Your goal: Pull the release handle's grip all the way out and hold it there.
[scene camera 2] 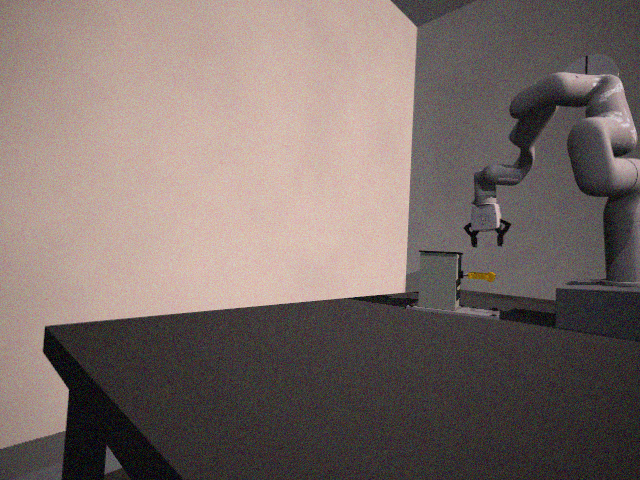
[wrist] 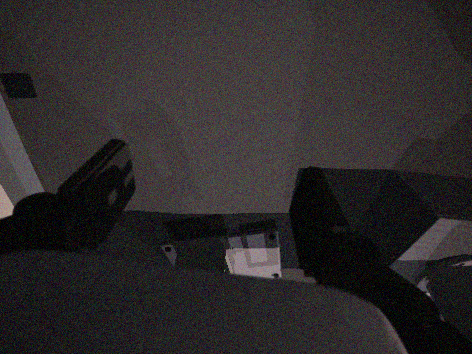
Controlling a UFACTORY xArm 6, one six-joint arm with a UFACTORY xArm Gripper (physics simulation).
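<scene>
The release handle's yellow grip (scene camera 2: 481,276) sticks out level to the right from the pale box-shaped housing (scene camera 2: 438,281) in the scene view. A short dark rod shows between grip and housing. My gripper (scene camera 2: 486,244) (wrist: 215,177) points down above the grip, clear of it, with its fingers spread wide and nothing between them. In the wrist view, a pale plate (wrist: 254,262) with dark holes shows low between the fingers, probably part of the housing's base. I cannot make out the yellow grip in the wrist view.
The housing stands on a thin light base plate (scene camera 2: 480,312) beyond the dark table top (scene camera 2: 310,387) in the foreground. The arm's grey pedestal (scene camera 2: 594,312) is to the right of the housing. A large pale wall (scene camera 2: 206,155) rises behind at the left. The wrist view is dark.
</scene>
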